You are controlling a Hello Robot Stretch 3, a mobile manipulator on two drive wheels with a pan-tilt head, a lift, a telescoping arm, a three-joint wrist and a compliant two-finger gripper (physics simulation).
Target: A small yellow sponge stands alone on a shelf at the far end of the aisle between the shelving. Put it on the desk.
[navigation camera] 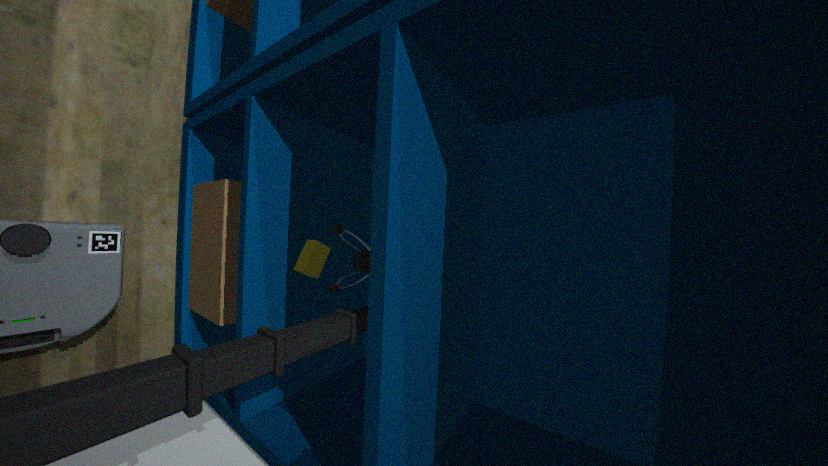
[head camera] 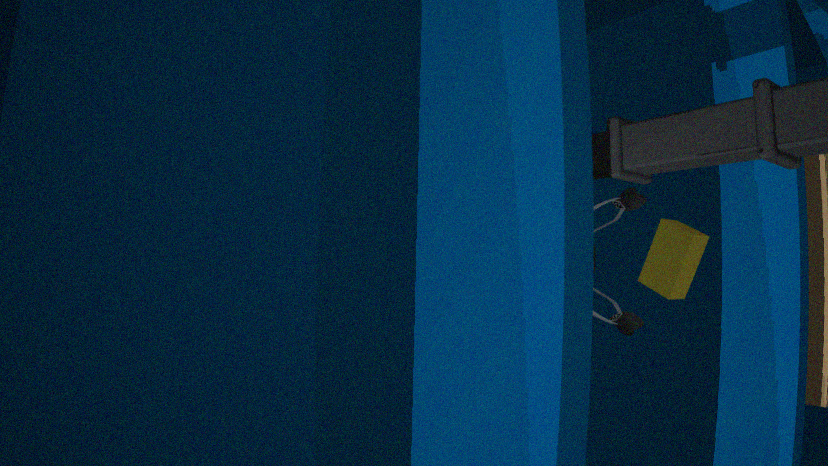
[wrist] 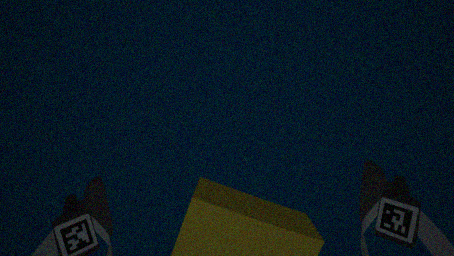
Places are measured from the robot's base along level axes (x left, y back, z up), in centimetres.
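Pixels of known places: gripper, fingertip midpoint: [navigation camera: 329, 257] [head camera: 639, 261] [wrist: 233, 191]; robot's base at its link origin: [navigation camera: 27, 237].
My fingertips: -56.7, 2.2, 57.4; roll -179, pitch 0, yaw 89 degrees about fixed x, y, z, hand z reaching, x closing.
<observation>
Ahead of a thing's pixels: the offset from my fingertips to its top centre, as dx, dy, dz. Level surfaces: height alone.
The yellow sponge {+5.0, +0.4, +0.5} [head camera: 673, 259] [navigation camera: 312, 258] [wrist: 245, 230] stands in a blue shelf compartment, turned at a slant to my fingers. My gripper [head camera: 631, 261] [navigation camera: 334, 258] [wrist: 233, 191] is open and empty, with its fingers spread wider than the sponge. In the head and navigation views the sponge is a little beyond the fingertips, in line with the gap between them. In the wrist view it shows low between the two fingers, its lower part cut off by the frame. A shelf board hides the gripper's rear part in the head view. No desk can be made out.
A blue shelf board {dz +41.7} [head camera: 489, 231] [navigation camera: 410, 231] crosses in front of the compartment. My arm [head camera: 695, 138] [navigation camera: 225, 361] reaches in beside the sponge. A brown box {+7.1, -0.3, -22.7} [navigation camera: 208, 254] sits in the neighbouring compartment. My grey base [navigation camera: 63, 272] is on the wooden floor {dz -57.3} [navigation camera: 86, 115]. A pale surface [navigation camera: 168, 439] shows below the arm.
</observation>
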